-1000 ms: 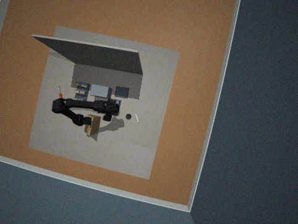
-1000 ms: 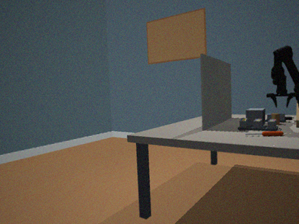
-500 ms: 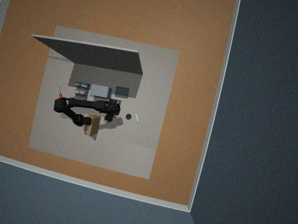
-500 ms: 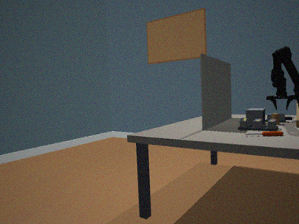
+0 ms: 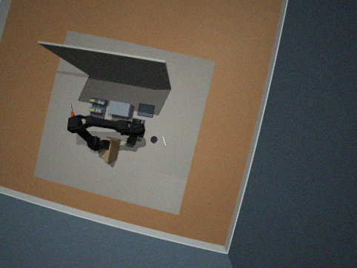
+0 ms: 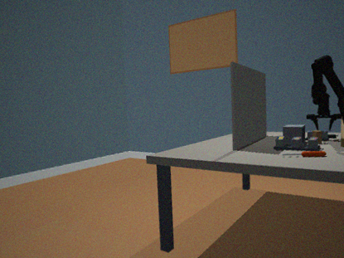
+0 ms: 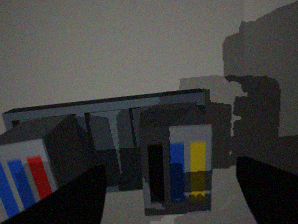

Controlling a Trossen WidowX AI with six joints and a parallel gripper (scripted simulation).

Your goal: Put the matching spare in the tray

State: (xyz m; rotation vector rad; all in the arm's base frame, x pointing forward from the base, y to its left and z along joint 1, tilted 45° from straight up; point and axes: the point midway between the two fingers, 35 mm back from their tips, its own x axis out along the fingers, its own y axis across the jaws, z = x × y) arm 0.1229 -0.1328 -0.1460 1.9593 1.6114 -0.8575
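My gripper tip is 20 mm above the grey spare. Round my gripper tip: tray 180 mm ahead, 40 mm to the right, 50 mm below; then brown block 40 mm ahead, 150 mm to the left, 20 mm below; then black disc 50 mm behind, 130 mm to the right, 50 mm below.
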